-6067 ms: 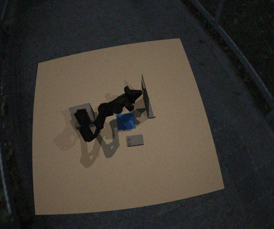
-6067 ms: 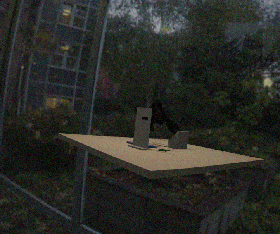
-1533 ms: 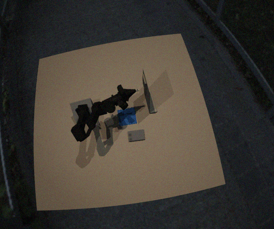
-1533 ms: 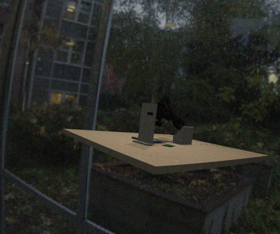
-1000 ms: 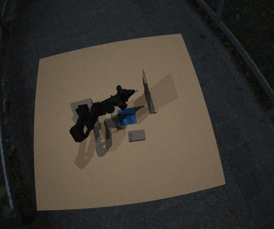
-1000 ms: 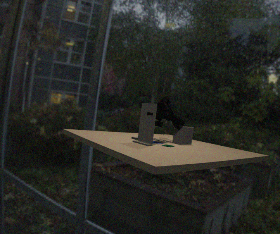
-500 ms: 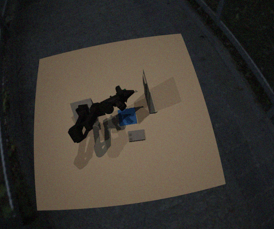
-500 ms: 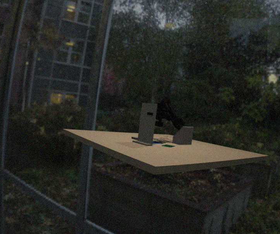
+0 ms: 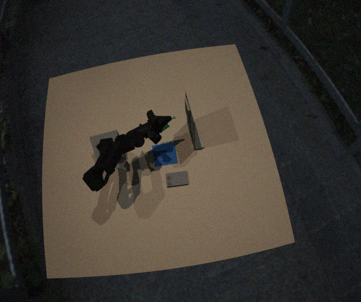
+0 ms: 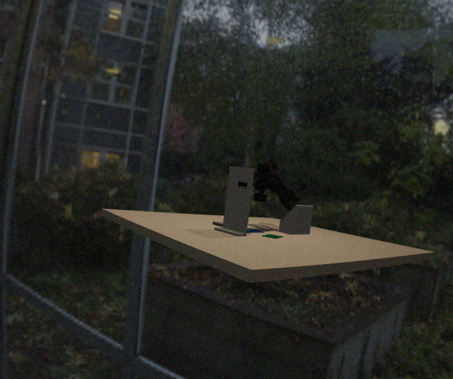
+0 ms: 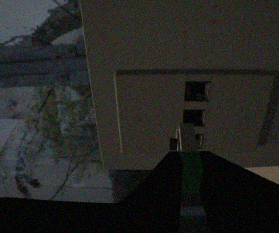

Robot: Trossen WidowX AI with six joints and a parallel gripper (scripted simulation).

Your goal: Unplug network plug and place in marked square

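Right now my gripper tip is 25 cm above the blue marked square, 7 cm to the left of it and 6 cm past it. Round my gripper tip: upright grey panel (11 cm below, 10 cm ahead, 2 cm to the left); then green patch (25 cm below, 10 cm to the left, 8 cm behind); then flat grey plate (24 cm below, 21 cm to the right, 2 cm behind).
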